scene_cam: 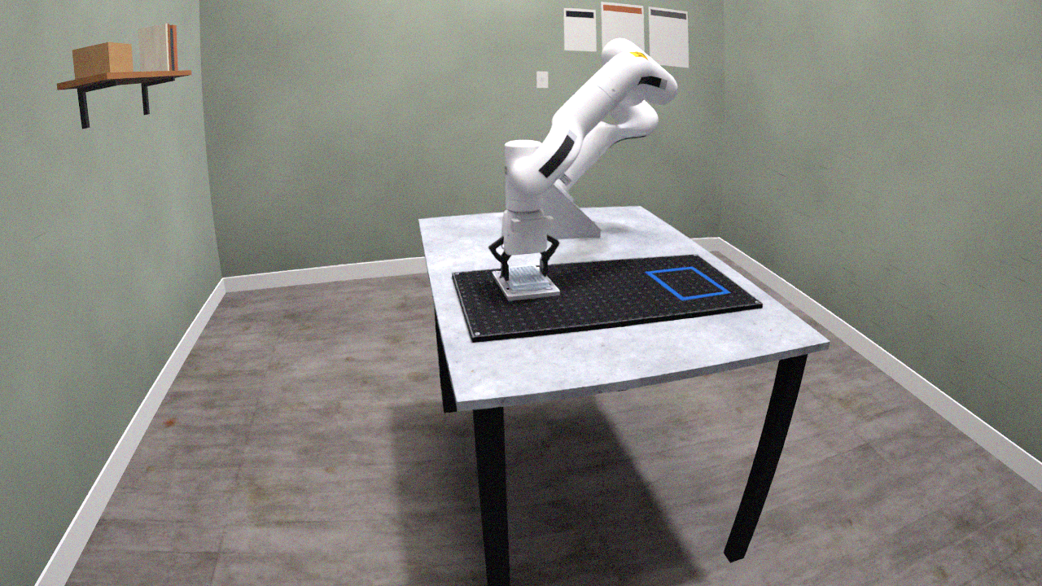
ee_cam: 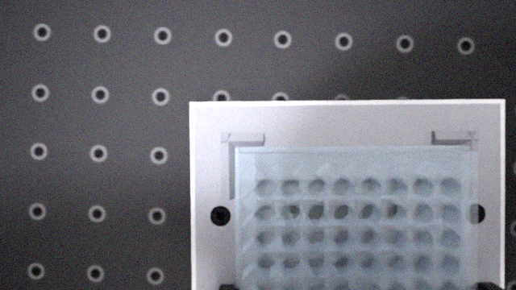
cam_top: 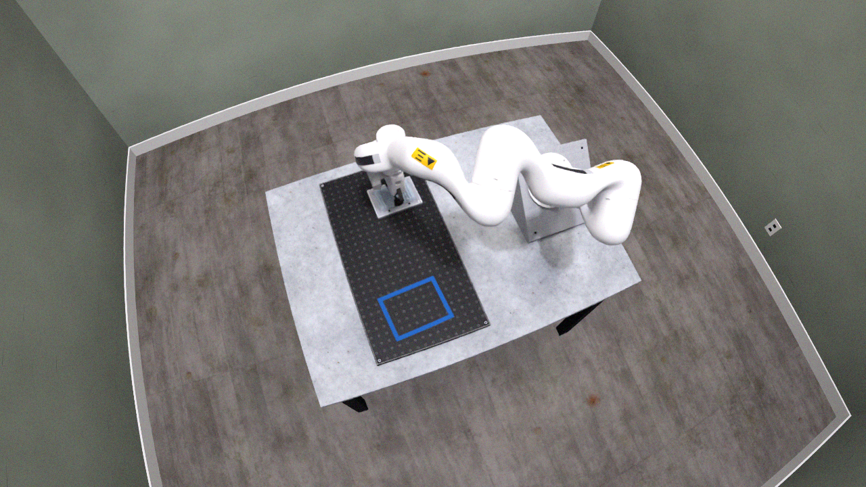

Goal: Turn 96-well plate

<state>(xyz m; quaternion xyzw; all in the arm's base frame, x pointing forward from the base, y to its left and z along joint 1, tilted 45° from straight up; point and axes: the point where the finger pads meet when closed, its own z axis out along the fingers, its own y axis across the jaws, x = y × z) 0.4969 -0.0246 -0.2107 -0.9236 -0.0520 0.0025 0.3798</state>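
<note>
My gripper is now 10 mm above the 96-well plate. Round my hand: slotted fixture plate (30 mm below).
</note>
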